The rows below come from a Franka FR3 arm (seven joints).
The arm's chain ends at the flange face. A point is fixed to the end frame.
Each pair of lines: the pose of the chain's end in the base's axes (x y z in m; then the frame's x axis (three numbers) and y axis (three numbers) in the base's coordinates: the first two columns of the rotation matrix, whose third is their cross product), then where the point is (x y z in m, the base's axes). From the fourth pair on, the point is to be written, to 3 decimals.
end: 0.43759 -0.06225 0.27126 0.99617 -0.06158 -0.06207 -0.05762 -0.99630 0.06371
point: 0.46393 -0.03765 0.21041
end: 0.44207 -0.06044 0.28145 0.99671 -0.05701 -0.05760 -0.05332 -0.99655 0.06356
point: 0.46857 -0.03573 0.22072
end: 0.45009 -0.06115 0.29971 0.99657 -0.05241 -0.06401 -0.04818 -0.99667 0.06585
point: 0.47607 -0.03643 0.23876
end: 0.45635 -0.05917 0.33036 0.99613 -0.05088 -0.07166 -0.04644 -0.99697 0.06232
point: 0.482 -0.034 0.269
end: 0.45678 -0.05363 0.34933 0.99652 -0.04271 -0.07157 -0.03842 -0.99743 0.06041
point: 0.482 -0.028 0.288
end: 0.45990 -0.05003 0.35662 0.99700 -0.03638 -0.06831 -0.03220 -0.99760 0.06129
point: 0.485 -0.025 0.296
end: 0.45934 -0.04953 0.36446 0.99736 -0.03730 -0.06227 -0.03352 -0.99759 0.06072
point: 0.485 -0.024 0.304
